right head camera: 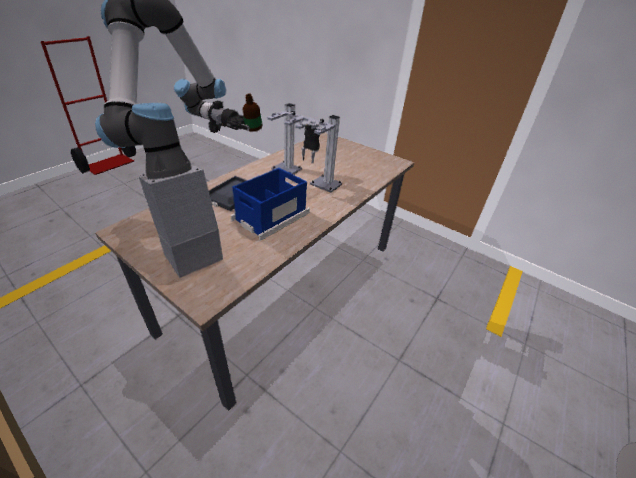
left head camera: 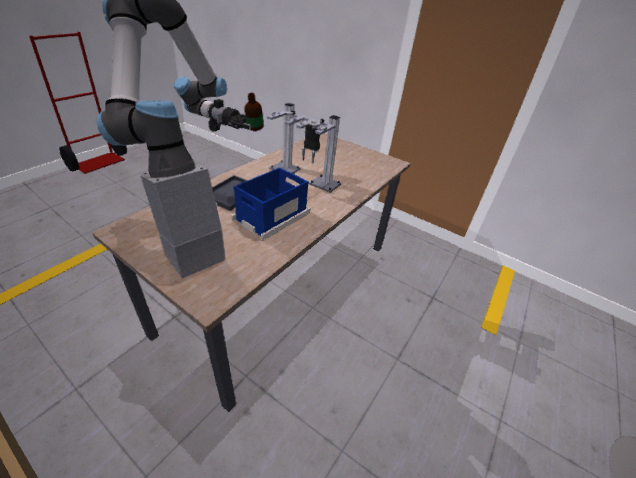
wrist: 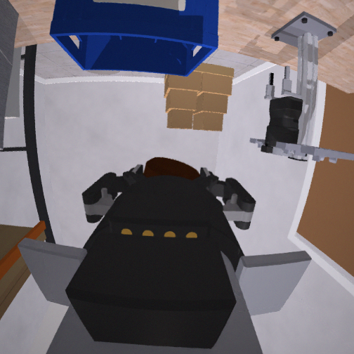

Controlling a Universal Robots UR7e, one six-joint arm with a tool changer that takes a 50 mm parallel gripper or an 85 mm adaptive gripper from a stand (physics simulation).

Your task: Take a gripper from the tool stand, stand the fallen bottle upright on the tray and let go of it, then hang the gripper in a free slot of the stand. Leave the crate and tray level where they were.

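Frame: origin at the arm's base, x back, y right, z up, level; centimetres.
Seen in the pictures: hand, tool point: [right head camera: 223, 115] [left head camera: 224, 114]; arm's base, link origin: [right head camera: 169, 172] [left head camera: 173, 171].
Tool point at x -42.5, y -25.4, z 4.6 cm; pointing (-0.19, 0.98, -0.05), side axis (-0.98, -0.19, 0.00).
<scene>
Offsets run from my tool point to a thing's top centre. Level surfaces: height alone.
The brown bottle with a green label {dz +13.2, dx -2.1, dy +17.6 cm} [left head camera: 253, 114] [right head camera: 251, 114] [wrist: 171, 168] is upright in the air, high above the table. My gripper [left head camera: 247, 124] [right head camera: 245, 125] [wrist: 171, 172], the adaptive one, points sideways and is shut on the bottle near its lower part. In the wrist view the gripper body hides most of the bottle. The dark grey tray {dz -36.5, dx +2.1, dy +4.6 cm} [left head camera: 226, 201] [right head camera: 224, 200] lies on the table behind the crate, partly hidden. The blue crate {dz -21.5, dx +2.3, dy +33.3 cm} [left head camera: 272, 205] [right head camera: 270, 204] [wrist: 135, 50] stands level on the table. The tool stand [left head camera: 331, 154] [right head camera: 331, 154] [wrist: 308, 75] holds the other gripper, hanging.
The hanging black gripper [left head camera: 311, 138] [right head camera: 311, 138] [wrist: 284, 120] is between the stand's two posts. The arm's grey pedestal [left head camera: 190, 221] [right head camera: 186, 221] stands on the near left part of the table {dz -39.0 cm} [left head camera: 257, 256] [right head camera: 257, 256]. A red hand truck [left head camera: 74, 96] [right head camera: 84, 99] stands behind on the floor.
</scene>
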